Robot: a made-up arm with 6 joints.
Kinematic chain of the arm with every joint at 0, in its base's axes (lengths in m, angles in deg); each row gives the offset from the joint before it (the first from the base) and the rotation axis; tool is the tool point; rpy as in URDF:
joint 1: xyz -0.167 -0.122 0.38 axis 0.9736 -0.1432 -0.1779
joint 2: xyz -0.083 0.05 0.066 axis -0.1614 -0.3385 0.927
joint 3: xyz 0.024 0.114 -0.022 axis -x
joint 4: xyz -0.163 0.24 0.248 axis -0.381 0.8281 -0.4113
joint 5: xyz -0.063 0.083 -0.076 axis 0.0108 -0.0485 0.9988
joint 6: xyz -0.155 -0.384 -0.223 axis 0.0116 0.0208 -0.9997
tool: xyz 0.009 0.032 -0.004 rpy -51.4 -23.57 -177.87
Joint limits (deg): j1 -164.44..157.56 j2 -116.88..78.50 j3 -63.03..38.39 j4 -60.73..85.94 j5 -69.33..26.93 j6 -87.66..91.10
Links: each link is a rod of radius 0.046 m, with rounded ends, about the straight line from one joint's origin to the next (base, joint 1, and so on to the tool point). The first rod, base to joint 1, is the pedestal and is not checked.
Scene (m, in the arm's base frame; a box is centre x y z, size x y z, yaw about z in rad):
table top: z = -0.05
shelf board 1: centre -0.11 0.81 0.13 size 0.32 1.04 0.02 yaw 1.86
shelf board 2: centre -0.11 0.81 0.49 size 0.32 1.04 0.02 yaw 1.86
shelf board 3: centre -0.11 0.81 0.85 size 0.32 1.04 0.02 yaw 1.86
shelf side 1: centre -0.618 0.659 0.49 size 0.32 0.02 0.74 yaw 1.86
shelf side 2: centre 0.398 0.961 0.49 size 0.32 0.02 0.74 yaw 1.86
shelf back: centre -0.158 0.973 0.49 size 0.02 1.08 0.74 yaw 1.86
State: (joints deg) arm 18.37 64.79 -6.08 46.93 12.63 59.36
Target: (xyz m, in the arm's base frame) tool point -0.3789 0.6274 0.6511
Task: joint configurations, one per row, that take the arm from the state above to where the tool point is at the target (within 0.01 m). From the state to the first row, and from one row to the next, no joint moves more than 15 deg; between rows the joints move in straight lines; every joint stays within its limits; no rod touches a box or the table.
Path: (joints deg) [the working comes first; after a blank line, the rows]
Joints at the target: -125.27 78.50 -51.16 85.94 -26.37 66.55
Straight joint move there: touches shelf board 3.

1: 4.10 64.86 -9.72 48.37 12.17 59.90
2: -10.16 64.92 -13.36 49.81 11.70 60.45
3: -24.43 64.99 -17.00 51.25 11.24 60.99
4: -38.70 65.05 -20.64 52.69 10.78 61.54
5: -52.96 65.12 -24.28 54.13 10.31 62.08
6: -67.23 65.18 -27.91 55.57 9.85 62.63
7: -81.50 65.25 -31.55 57.01 9.39 63.17
8: -95.77 65.31 -35.19 58.45 8.92 63.71
9: -110.03 65.38 -38.83 59.89 8.46 64.26
10: -124.30 65.44 -42.47 61.33 7.99 64.80
11: -138.57 65.51 -46.11 62.77 7.53 65.35
12: -134.13 69.84 -47.79 70.49 -3.77 65.75
13: -129.70 74.17 -49.48 78.22 -15.07 66.15
14: -125.27 78.50 -51.16 85.94 -26.37 66.55

